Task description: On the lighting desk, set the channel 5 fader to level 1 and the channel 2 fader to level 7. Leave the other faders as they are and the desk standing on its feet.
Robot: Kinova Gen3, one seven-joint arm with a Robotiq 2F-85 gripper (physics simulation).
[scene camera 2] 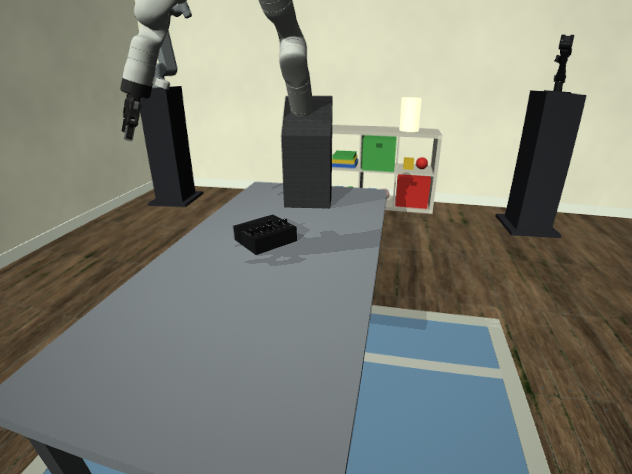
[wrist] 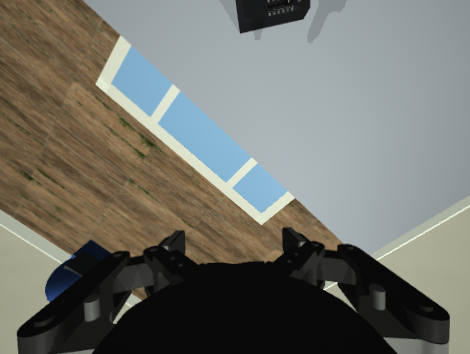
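Pixels of known places: gripper, fingertip midpoint: (scene camera 2: 126,136) (wrist: 234,239); arm's base, origin of the base link: (scene camera 2: 302,107).
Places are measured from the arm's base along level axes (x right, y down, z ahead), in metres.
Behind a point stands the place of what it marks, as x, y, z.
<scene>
The lighting desk (scene camera 2: 264,234) @(0.042, 0.343, 0.482) (wrist: 272,14) @(0.114, 0.343, 0.474) is a small black box that rests upright on the grey table (scene camera 2: 219,326) @(0.047, 0.398, 0.869) (wrist: 380,100) @(0.064, 0.398, 0.799), toward its far end in the scene view. Small knobs show on its top, but the channels and fader levels are too small to tell. In the wrist view part of the desk shows at the top edge. My gripper (scene camera 2: 128,137) @(0.372, 0.011, 0.610) (wrist: 234,239) @(0.372, 0.011, 0.610) is open and empty. It hangs in the air at the upper left of the scene view, high and well apart from the desk.
The arm's dark pedestal (scene camera 2: 307,170) @(-0.033, 0.236, 0.088) stands at the table's far end, behind the desk. Dark stands (scene camera 2: 165,147) (scene camera 2: 542,163) rise at left and right. A white shelf (scene camera 2: 436,173) with bins and a lamp (scene camera 2: 410,114) is against the wall. A blue mat (scene camera 2: 428,423) (wrist: 200,140) lies beside the table.
</scene>
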